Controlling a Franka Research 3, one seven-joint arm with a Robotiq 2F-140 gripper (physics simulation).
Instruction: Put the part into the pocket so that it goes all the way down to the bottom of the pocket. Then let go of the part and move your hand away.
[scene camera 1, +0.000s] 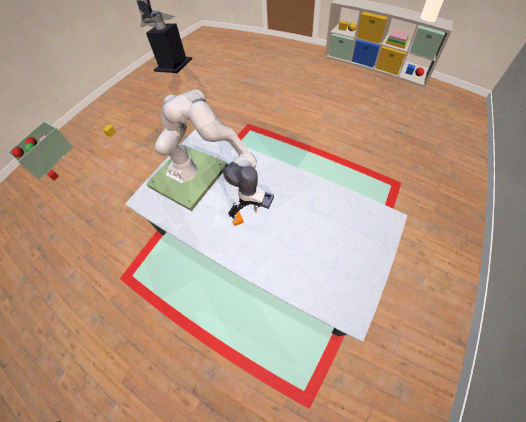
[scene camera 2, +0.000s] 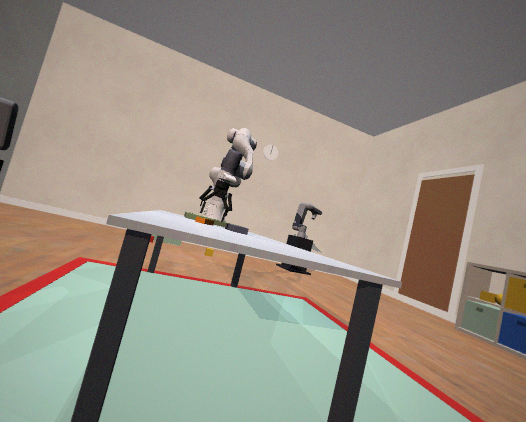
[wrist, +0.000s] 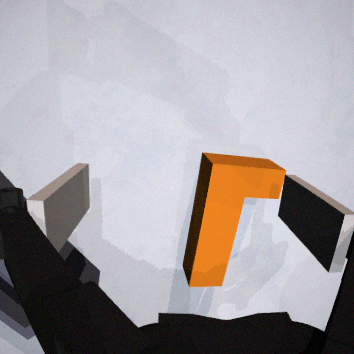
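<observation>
The orange L-shaped part (scene camera 1: 238, 219) (scene camera 2: 201, 220) (wrist: 210, 225) lies flat on the white table. In the wrist view its short arm points right. The dark grey block with the pocket (scene camera 1: 268, 200) (scene camera 2: 237, 229) stands on the table beside the gripper; in the wrist view parts of it show at the lower left behind a finger, and its pocket is hidden. My gripper (scene camera 1: 244, 211) (scene camera 2: 215, 213) (wrist: 187, 190) is open and empty, low above the table. In the wrist view the part shows between the fingers, much nearer the right one, whose tip appears close to the short arm's end.
The green base plate (scene camera 1: 193, 197) under the arm's foot lies on the table (scene camera 1: 320, 250) (scene camera 2: 170, 231), behind the gripper. A mint mat with a red border (scene camera 1: 220, 350) lies on the floor around the table. A shelf (scene camera 1: 390, 10) with bins stands far off by the wall.
</observation>
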